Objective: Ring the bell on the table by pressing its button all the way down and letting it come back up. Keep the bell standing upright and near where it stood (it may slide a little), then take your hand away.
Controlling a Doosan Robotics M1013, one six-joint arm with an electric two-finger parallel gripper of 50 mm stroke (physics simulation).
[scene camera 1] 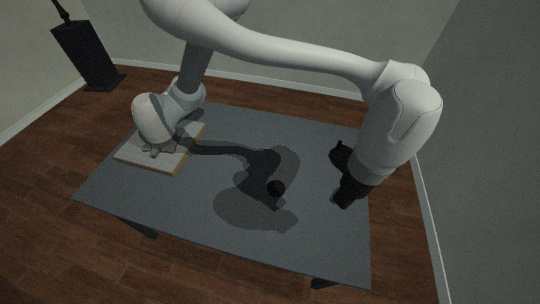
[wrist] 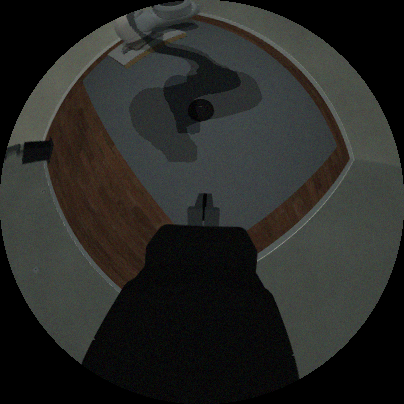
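Where they show: gripper, fingertip midpoint: (scene camera 1: pixel 332 200) (wrist: pixel 204 201); arm's base, origin of the base link: (scene camera 1: pixel 164 140) (wrist: pixel 141 40).
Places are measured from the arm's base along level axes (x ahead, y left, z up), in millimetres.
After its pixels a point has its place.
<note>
The bell (scene camera 1: pixel 275 188) {z 1, x 616, y -249 mm} (wrist: pixel 201 110) {z 0, x 636, y -243 mm} is a small dark round thing standing upright on the grey-blue table (scene camera 1: pixel 150 200) {z -42, x 48, y -333 mm} (wrist: pixel 280 145) {z -42, x 900, y -122 mm}, within the arm's shadow. Its button is too dark to make out clearly. My gripper (scene camera 1: pixel 336 200) {z 220, x 792, y -401 mm} (wrist: pixel 204 201) {z 220, x 792, y -401 mm} is shut and empty, its fingertips together. In the scene view it hangs above the table near the right edge, to the right of the bell and apart from it. In the wrist view the bell shows beyond the fingertips, towards the arm's base.
The arm's base stands on a pale board (scene camera 1: pixel 150 162) {z 1, x -12, y -153 mm} (wrist: pixel 125 59) {z 0, x 87, y -167 mm} with a wooden edge at the table's far left corner. A dark pedestal (scene camera 1: pixel 85 55) (wrist: pixel 37 151) stands on the floor away from the table. Walls surround the room.
</note>
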